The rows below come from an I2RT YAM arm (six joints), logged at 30 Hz.
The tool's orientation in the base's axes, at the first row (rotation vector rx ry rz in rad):
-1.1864, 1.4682, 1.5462
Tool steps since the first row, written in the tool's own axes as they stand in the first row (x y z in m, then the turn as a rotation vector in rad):
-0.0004, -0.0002, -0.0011, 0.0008, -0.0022, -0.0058
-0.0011, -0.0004, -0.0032, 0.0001, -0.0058, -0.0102
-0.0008, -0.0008, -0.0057, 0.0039, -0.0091, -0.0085
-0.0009, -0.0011, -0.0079, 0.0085, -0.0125, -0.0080
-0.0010, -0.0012, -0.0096, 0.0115, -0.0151, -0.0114
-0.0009, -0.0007, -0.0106, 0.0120, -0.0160, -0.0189
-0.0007, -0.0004, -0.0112, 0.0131, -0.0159, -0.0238
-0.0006, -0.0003, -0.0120, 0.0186, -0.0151, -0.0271
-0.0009, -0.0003, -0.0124, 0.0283, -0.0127, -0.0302
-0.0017, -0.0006, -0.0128, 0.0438, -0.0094, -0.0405
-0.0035, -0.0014, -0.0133, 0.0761, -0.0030, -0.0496
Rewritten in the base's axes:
0.0005, -0.0010, 0.0004, 0.0027, -0.0055, -0.0012
0.0012, -0.0030, 0.0011, 0.0069, -0.0093, -0.0016
0.0019, -0.0054, 0.0008, 0.0084, -0.0077, -0.0064
0.0026, -0.0076, 0.0009, 0.0099, -0.0072, -0.0120
0.0029, -0.0092, 0.0010, 0.0117, -0.0106, -0.0155
0.0026, -0.0103, 0.0012, 0.0136, -0.0179, -0.0159
0.0024, -0.0109, 0.0011, 0.0139, -0.0229, -0.0166
0.0023, -0.0117, 0.0011, 0.0117, -0.0268, -0.0212
0.0025, -0.0121, 0.0014, 0.0066, -0.0312, -0.0292
0.0031, -0.0124, 0.0021, -0.0002, -0.0435, -0.0419
0.0046, -0.0126, 0.0035, -0.0159, -0.0567, -0.0692

